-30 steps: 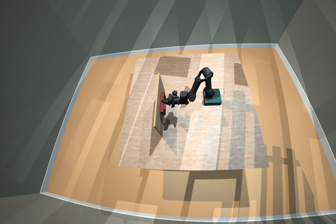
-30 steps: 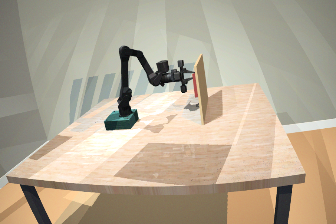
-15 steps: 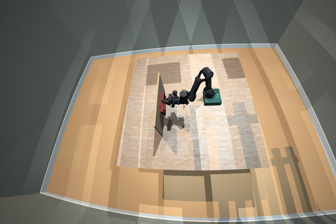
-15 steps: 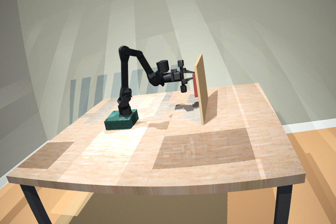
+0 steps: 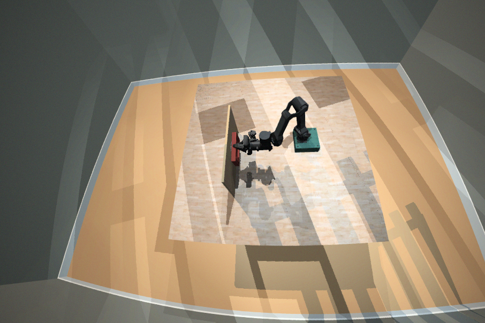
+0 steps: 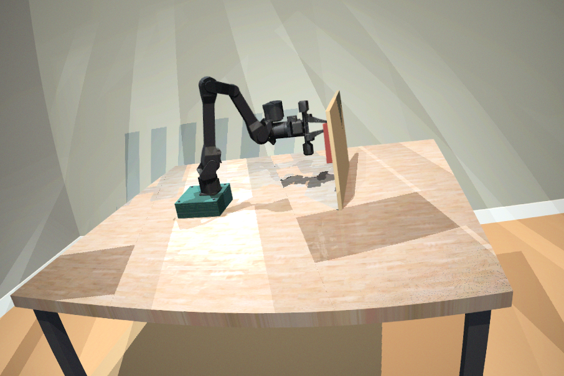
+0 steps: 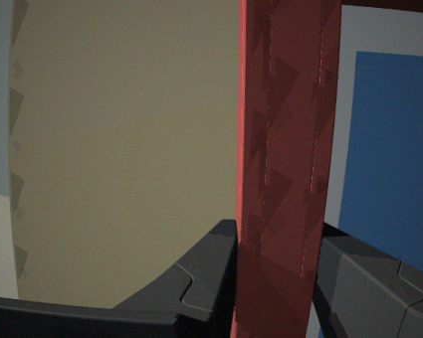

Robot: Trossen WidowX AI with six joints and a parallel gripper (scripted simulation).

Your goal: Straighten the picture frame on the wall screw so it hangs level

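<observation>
Right now the picture frame is 5 cm below my gripper tip. From my gripper tip the other things lie so: wall panel: 2 cm ahead, 1 cm to the left, 6 cm below.
</observation>
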